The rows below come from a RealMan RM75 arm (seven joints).
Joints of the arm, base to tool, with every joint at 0 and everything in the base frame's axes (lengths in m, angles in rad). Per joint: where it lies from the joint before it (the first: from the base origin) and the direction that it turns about. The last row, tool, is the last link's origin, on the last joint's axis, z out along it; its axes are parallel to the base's.
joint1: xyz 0 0 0.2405 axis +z
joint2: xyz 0 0 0 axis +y
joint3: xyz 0 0 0.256 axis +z
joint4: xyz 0 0 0 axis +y
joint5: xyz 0 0 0.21 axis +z
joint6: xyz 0 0 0 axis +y
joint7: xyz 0 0 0.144 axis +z
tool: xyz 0 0 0
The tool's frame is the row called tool.
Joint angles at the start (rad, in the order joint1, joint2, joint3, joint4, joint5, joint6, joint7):
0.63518, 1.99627, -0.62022, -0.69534, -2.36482, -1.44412, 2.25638
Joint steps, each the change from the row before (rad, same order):
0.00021, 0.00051, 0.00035, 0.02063, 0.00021, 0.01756, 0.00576
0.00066, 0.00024, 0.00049, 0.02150, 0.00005, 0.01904, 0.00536
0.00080, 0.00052, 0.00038, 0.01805, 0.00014, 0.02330, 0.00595
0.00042, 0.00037, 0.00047, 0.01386, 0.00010, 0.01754, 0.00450
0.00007, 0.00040, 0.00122, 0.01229, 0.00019, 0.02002, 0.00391
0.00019, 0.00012, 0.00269, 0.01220, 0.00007, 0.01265, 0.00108
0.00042, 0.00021, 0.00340, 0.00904, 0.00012, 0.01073, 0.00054
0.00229, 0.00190, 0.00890, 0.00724, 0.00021, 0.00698, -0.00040
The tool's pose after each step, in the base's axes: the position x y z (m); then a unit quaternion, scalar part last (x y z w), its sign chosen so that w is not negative. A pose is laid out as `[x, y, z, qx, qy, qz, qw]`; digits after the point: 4 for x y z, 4 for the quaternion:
[0.2938, 0.3645, 0.0292, -0.7976, 0.5766, 0.1155, 0.1339]
[0.2964, 0.3640, 0.0254, -0.7915, 0.5847, 0.1161, 0.1346]
[0.2990, 0.3644, 0.0224, -0.7853, 0.5920, 0.1169, 0.1385]
[0.3011, 0.3646, 0.0201, -0.7805, 0.5976, 0.1175, 0.1413]
[0.3034, 0.3651, 0.0183, -0.7755, 0.6027, 0.1184, 0.1461]
[0.3051, 0.3650, 0.0164, -0.7717, 0.6069, 0.1194, 0.1479]
[0.3065, 0.3651, 0.0152, -0.7687, 0.6100, 0.1207, 0.1500]
[0.3065, 0.3656, 0.0140, -0.7659, 0.6125, 0.1246, 0.1508]

